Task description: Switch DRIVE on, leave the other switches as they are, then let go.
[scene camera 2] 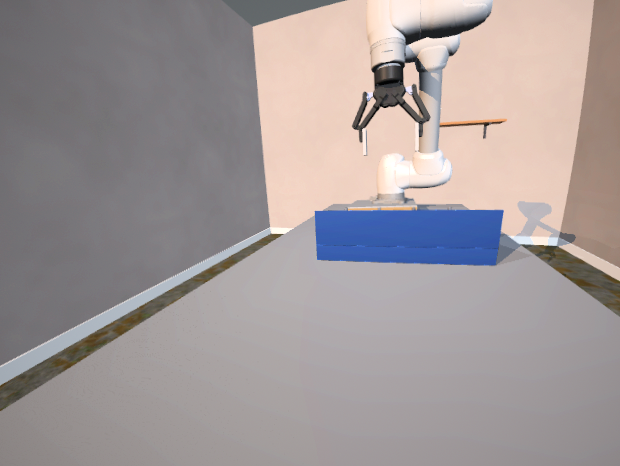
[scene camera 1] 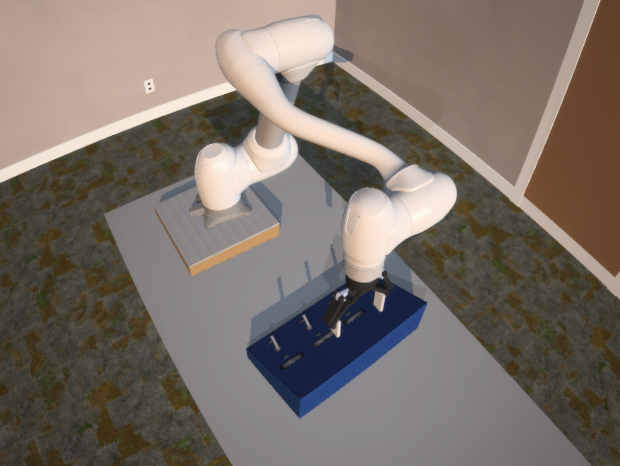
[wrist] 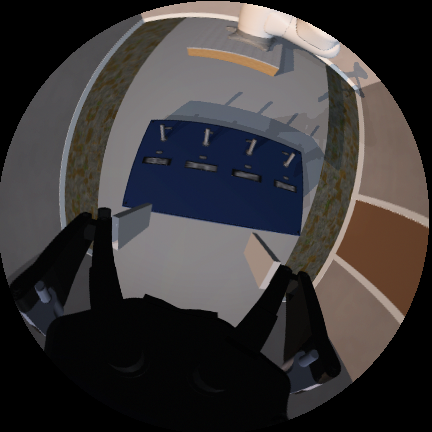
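A dark blue switch box stands on the table. Several pale levers stand in a row on its top; in the wrist view they run from the leftmost lever through a second lever and a third lever to the rightmost lever. A dark label plate lies in front of the leftmost; the lettering is too small to read, so I cannot tell which is DRIVE. My gripper is open and empty, high above the box. In scene camera 1 it hides the right-hand levers.
The arm's base stands on a wood-edged plinth behind the box, on the long grey table. A wooden wall shelf is on the back wall. Walls stand beyond the table's sides.
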